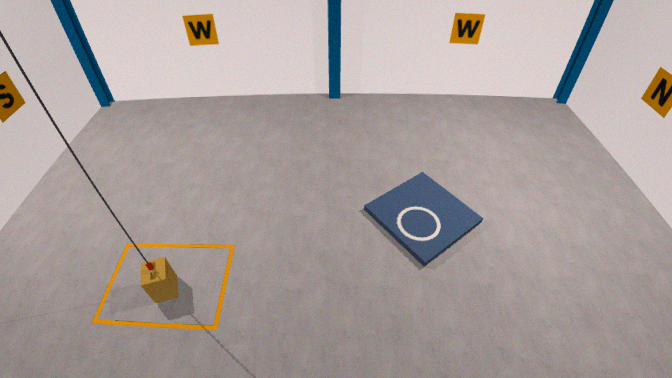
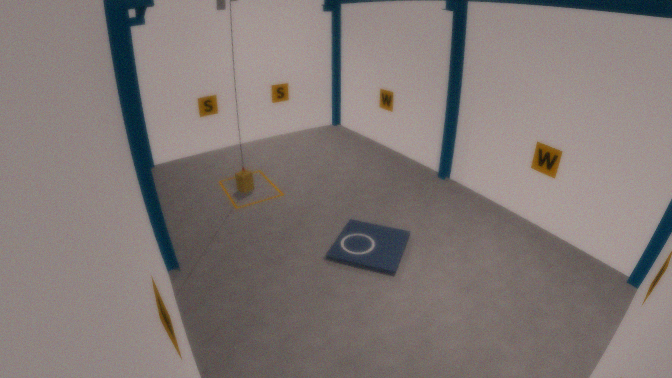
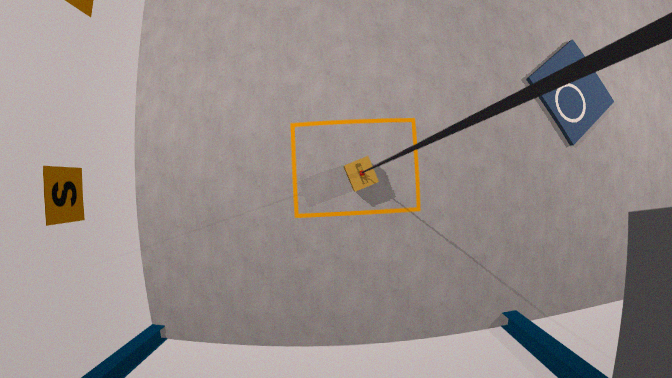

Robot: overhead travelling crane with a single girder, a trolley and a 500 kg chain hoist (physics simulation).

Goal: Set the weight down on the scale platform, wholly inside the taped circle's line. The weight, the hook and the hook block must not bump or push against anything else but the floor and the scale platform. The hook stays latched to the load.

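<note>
The yellow weight (image 1: 162, 291) (image 2: 245, 183) (image 3: 353, 176) stands upright inside the orange floor outline. Its base meets its shadow, so it looks on or very close to the floor; a small gap cannot be ruled out. My hook (image 1: 150, 266) (image 2: 243, 170) (image 3: 362, 173), with its red block, is at the handle on top and is latched to the weight; the latch is too small to see clearly. The blue scale platform (image 1: 452, 215) (image 2: 390, 250) (image 3: 595, 102) lies apart from the weight, with the white taped circle (image 1: 438, 225) (image 2: 374, 244) (image 3: 584, 103) on its top.
The orange outline (image 1: 177, 245) (image 2: 260, 201) (image 3: 354, 121) surrounds the weight. The dark hoist rope (image 1: 75, 153) (image 2: 236, 90) (image 3: 465, 126) runs straight up from the hook. White walls with blue columns (image 1: 334, 50) (image 2: 452, 95) (image 3: 550, 340) border the floor.
</note>
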